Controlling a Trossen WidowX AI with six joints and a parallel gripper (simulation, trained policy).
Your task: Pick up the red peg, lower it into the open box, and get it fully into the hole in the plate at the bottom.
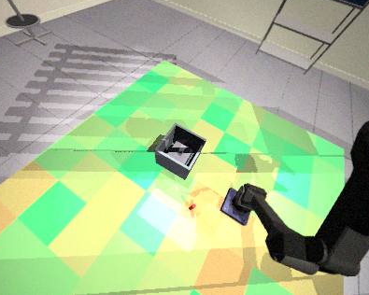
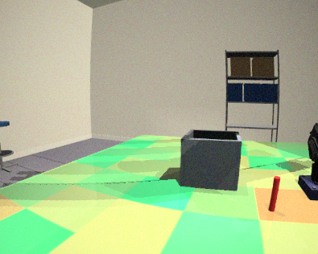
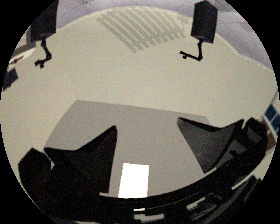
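The red peg lies 300 mm ahead of my gripper tip, 110 mm to the left of it and 640 mm below it.
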